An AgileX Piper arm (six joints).
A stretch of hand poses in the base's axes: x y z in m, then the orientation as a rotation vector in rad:
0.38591, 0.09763, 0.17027, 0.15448, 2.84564, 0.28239
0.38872, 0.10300, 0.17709, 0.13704, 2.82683, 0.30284
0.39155, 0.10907, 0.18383, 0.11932, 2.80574, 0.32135
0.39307, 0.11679, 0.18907, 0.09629, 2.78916, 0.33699
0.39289, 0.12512, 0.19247, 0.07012, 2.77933, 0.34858
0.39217, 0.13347, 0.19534, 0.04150, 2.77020, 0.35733
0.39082, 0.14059, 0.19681, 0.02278, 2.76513, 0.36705
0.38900, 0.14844, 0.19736, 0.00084, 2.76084, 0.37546
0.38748, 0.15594, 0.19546, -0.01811, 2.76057, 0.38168
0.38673, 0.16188, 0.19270, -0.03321, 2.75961, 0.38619
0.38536, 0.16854, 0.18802, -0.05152, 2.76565, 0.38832
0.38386, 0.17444, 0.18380, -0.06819, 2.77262, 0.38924
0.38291, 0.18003, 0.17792, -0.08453, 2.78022, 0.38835
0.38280, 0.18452, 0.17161, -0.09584, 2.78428, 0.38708
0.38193, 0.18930, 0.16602, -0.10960, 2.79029, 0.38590
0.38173, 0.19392, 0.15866, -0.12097, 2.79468, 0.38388
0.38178, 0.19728, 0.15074, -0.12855, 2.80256, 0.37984
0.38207, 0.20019, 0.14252, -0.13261, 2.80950, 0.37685
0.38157, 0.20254, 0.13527, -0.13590, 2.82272, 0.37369
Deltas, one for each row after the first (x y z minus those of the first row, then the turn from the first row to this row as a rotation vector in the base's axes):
0.00281, 0.00537, 0.00682, 0.01273, -0.01945, 0.01164
0.00564, 0.01144, 0.01356, 0.02430, -0.04109, 0.02315
0.00716, 0.01916, 0.01880, 0.03337, -0.05880, 0.03869
0.00698, 0.02749, 0.02220, 0.03917, -0.07019, 0.05688
0.00626, 0.03584, 0.02507, 0.04277, -0.08106, 0.07666
0.00491, 0.04296, 0.02654, 0.04791, -0.08681, 0.09018
0.00309, 0.05081, 0.02709, 0.05181, -0.09198, 0.10593
0.00157, 0.05831, 0.02519, 0.05433, -0.09299, 0.11977
0.00082, 0.06425, 0.02243, 0.05606, -0.09448, 0.13069
-0.00055, 0.07091, 0.01775, 0.05555, -0.08933, 0.14420
-0.00205, 0.07681, 0.01353, 0.05433, -0.08318, 0.15649
-0.00300, 0.08240, 0.00765, 0.05186, -0.07645, 0.16837
-0.00311, 0.08689, 0.00134, 0.04975, -0.07298, 0.17640
-0.00398, 0.09167, -0.00425, 0.04741, -0.06762, 0.18628
-0.00418, 0.09629, -0.01161, 0.04478, -0.06380, 0.19428
-0.00413, 0.09965, -0.01953, 0.04100, -0.05653, 0.19967
-0.00384, 0.10256, -0.02775, 0.03833, -0.04999, 0.20265
-0.00434, 0.10491, -0.03500, 0.03544, -0.03720, 0.20551

